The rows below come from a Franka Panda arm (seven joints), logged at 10 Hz.
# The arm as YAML. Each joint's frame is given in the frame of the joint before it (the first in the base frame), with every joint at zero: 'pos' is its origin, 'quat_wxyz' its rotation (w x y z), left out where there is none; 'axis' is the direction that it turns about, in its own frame. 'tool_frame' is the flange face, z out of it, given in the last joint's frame.
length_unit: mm
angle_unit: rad
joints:
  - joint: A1
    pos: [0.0, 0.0, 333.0]
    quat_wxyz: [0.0, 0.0, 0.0, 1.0]
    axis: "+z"
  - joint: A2
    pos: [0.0, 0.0, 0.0]
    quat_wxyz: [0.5, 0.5, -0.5, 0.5]
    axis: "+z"
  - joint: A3
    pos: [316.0, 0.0, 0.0]
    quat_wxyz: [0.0, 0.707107, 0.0, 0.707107]
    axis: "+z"
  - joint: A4
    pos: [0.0, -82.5, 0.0]
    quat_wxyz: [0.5, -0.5, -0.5, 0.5]
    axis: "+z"
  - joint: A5
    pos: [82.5, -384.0, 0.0]
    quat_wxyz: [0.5, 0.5, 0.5, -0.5]
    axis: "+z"
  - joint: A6
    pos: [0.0, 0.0, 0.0]
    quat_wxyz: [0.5, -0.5, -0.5, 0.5]
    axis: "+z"
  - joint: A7
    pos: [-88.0, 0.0, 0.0]
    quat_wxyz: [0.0, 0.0, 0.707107, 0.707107]
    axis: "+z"
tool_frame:
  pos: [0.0, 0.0, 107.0]
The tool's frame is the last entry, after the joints.
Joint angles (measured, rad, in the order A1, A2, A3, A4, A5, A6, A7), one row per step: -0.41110 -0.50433 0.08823 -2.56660 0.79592 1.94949 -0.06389; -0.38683 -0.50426 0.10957 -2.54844 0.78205 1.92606 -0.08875; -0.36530 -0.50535 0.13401 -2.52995 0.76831 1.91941 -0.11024; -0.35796 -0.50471 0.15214 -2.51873 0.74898 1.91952 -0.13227; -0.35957 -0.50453 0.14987 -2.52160 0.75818 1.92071 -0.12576; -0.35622 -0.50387 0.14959 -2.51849 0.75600 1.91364 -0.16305; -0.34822 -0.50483 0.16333 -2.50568 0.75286 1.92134 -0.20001; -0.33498 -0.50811 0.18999 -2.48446 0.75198 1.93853 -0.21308; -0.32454 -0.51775 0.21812 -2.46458 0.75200 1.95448 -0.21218; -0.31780 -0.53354 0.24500 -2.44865 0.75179 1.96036 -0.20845; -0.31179 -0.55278 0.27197 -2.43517 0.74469 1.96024 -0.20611
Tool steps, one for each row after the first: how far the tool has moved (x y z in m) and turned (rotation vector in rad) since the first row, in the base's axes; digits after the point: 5 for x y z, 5 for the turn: 0.00482 0.01864 0.00580 -0.01903 -0.00987 0.08357; 0.00994 0.03611 0.01274 -0.04780 -0.02860 0.15457; 0.01275 0.04503 0.01603 -0.07890 -0.04268 0.20475; 0.01246 0.04385 0.01518 -0.06875 -0.03986 0.19092; 0.01258 0.04558 0.01593 -0.07398 -0.05921 0.22875; 0.01625 0.05329 0.02182 -0.09737 -0.09526 0.27600; 0.02225 0.06807 0.03248 -0.12791 -0.13221 0.31528; 0.02631 0.08348 0.04483 -0.15670 -0.16534 0.34211; 0.02715 0.09850 0.05695 -0.18072 -0.19248 0.36726; 0.02568 0.11387 0.06828 -0.20881 -0.21541 0.39900
